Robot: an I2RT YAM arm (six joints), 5 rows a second.
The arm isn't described. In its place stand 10 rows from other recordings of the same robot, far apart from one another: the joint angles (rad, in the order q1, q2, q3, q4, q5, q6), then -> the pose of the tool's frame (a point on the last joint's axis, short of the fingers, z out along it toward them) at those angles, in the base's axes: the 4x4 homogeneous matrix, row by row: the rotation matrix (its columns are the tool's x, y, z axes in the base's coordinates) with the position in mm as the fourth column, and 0 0 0 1 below.
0.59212, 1.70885, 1.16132, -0.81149, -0.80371, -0.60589 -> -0.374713 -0.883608 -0.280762 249.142; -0.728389 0.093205 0.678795 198.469; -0.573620 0.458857 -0.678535 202.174; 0 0 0 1
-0.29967, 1.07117, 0.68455, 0.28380, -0.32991, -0.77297 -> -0.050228 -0.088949 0.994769 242.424; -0.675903 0.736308 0.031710 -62.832; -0.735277 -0.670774 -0.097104 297.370; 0 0 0 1
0.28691, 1.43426, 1.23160, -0.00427, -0.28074, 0.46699 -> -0.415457 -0.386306 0.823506 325.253; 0.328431 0.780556 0.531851 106.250; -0.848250 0.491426 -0.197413 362.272; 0 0 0 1
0.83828, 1.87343, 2.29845, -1.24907, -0.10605, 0.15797 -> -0.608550 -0.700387 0.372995 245.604; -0.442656 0.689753 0.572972 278.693; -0.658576 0.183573 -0.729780 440.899; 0 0 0 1
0.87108, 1.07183, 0.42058, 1.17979, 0.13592, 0.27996 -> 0.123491 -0.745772 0.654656 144.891; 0.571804 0.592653 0.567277 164.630; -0.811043 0.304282 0.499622 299.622; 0 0 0 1
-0.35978, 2.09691, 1.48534, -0.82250, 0.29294, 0.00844 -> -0.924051 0.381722 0.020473 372.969; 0.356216 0.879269 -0.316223 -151.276; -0.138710 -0.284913 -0.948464 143.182; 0 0 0 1
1.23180, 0.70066, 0.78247, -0.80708, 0.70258, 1.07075 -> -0.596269 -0.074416 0.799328 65.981; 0.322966 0.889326 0.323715 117.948; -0.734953 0.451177 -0.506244 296.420; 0 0 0 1
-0.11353, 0.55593, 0.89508, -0.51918, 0.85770, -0.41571 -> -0.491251 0.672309 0.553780 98.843; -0.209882 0.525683 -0.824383 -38.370; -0.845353 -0.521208 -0.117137 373.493; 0 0 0 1
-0.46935, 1.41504, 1.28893, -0.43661, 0.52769, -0.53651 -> -0.802843 0.419148 0.423978 275.728; -0.087995 0.620049 -0.779612 -159.934; -0.589661 -0.663214 -0.460920 347.127; 0 0 0 1
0.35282, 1.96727, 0.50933, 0.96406, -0.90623, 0.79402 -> -0.927676 -0.288064 0.237563 265.875; 0.127104 0.354614 0.926333 127.766; -0.351086 0.889533 -0.292352 74.851; 0 0 0 1
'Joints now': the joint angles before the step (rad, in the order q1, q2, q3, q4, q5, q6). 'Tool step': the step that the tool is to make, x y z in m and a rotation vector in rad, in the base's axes. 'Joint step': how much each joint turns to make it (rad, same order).
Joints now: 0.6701 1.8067 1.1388 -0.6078 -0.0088 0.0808
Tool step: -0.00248 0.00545 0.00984 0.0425 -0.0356 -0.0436
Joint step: 0.0178 -0.0271 0.0004 0.0271 0.0093 0.0616
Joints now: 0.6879 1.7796 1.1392 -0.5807 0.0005 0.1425
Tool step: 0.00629 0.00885 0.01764 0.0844 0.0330 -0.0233
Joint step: 0.0008 0.0042 0.0748 -0.0405 -0.0719 0.0533
